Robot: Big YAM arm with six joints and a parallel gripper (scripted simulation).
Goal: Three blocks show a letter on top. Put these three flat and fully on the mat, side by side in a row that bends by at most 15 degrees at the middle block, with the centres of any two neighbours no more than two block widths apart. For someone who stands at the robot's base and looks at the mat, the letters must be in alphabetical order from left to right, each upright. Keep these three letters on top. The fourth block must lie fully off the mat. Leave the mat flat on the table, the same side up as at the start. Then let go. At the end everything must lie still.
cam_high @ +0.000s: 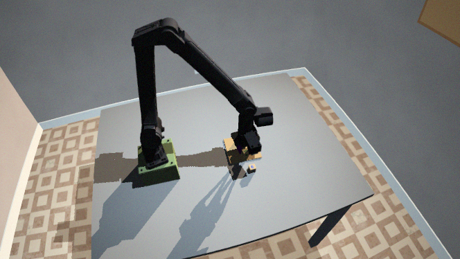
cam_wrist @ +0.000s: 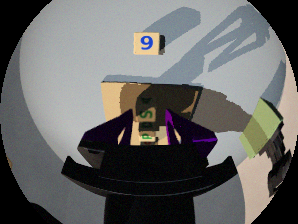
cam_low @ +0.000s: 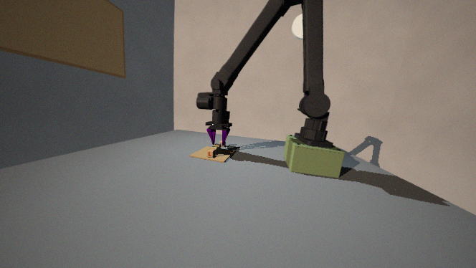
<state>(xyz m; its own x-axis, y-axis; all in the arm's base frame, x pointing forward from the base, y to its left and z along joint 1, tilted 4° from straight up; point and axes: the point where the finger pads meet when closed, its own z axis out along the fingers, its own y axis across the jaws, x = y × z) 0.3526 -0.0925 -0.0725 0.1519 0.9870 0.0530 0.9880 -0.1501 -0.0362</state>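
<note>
Now: the block 10 mm ahead of my hand, 40 mm to the left of it and 20 mm below it. The rest, counted from my hand: tan mat 10 mm ahead, 40 mm to the left, 30 mm below.
</note>
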